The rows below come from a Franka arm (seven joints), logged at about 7 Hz.
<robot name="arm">
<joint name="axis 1" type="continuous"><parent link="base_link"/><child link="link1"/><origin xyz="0 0 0.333" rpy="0 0 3.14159"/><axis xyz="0 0 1"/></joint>
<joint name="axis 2" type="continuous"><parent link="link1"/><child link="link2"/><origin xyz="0 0 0" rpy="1.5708 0 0"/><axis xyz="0 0 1"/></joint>
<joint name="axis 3" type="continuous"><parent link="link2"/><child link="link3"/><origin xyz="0 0.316 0" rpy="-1.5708 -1.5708 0"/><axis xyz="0 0 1"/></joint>
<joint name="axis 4" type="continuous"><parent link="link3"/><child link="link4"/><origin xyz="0 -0.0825 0" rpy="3.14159 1.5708 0"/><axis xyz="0 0 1"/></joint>
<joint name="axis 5" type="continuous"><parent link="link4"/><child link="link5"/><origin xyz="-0.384 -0.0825 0" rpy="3.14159 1.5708 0"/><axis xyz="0 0 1"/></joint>
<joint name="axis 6" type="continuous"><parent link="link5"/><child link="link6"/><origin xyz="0 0 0" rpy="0 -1.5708 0"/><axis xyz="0 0 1"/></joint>
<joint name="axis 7" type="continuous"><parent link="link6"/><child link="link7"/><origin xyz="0 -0.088 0" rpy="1.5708 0 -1.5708"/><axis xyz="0 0 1"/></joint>
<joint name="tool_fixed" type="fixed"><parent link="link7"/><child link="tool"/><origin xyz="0 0 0.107"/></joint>
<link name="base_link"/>
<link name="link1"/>
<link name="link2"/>
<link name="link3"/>
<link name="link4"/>
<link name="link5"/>
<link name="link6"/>
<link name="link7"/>
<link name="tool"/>
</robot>
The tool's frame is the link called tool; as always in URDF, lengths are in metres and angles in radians. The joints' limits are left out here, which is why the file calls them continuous.
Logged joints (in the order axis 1, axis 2, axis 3, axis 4, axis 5, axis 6, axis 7), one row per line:
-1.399 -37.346 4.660 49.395 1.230 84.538 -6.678
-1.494 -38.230 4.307 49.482 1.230 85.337 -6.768
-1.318 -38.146 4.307 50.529 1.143 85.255 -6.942
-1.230 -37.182 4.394 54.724 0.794 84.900 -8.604
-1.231 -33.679 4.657 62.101 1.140 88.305 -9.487
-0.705 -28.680 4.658 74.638 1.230 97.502 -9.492
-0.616 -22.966 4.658 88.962 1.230 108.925 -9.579
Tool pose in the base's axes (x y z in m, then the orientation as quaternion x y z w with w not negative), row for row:
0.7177 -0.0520 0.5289 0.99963 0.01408 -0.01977 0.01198
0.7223 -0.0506 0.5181 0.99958 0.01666 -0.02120 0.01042
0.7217 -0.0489 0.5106 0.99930 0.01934 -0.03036 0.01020
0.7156 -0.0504 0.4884 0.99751 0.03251 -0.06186 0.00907
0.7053 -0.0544 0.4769 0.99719 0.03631 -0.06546 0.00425
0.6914 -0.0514 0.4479 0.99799 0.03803 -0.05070 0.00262
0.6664 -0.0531 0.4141 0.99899 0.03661 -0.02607 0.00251
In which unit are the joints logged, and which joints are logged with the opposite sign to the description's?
The joints are logged in degrees. Opposite sign: axis 2, axis 3, axis 4.
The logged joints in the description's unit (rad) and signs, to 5 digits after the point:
-0.02442 0.65181 -0.08133 -0.86211 0.02147 1.47547 -0.11655
-0.02608 0.66724 -0.07517 -0.86362 0.02147 1.48941 -0.11812
-0.02300 0.66577 -0.07517 -0.88190 0.01995 1.48798 -0.12116
-0.02147 0.64895 -0.07669 -0.95511 0.01386 1.48178 -0.15017
-0.02149 0.58781 -0.08128 -1.08387 0.01990 1.54121 -0.16558
-0.01230 0.50056 -0.08130 -1.30268 0.02147 1.70173 -0.16567
-0.01075 0.40083 -0.08130 -1.55268 0.02147 1.90110 -0.16719

